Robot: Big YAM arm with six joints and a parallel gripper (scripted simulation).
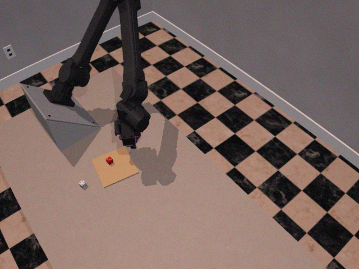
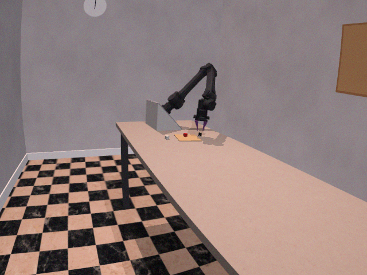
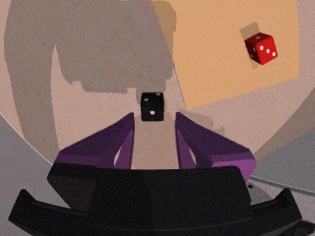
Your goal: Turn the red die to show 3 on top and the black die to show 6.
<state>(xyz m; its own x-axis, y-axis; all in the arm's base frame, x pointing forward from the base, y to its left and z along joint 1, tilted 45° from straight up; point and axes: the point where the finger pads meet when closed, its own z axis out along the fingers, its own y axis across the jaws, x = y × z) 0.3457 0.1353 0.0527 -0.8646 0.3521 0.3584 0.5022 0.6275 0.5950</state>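
My hand is 3 cm above the black die. Also, from my hand: orange mat 3 cm ahead, 10 cm to the right, 4 cm below; then white die 3 cm ahead, 24 cm to the right, 3 cm below; then red die 1 cm ahead, 11 cm to the right, 3 cm below.
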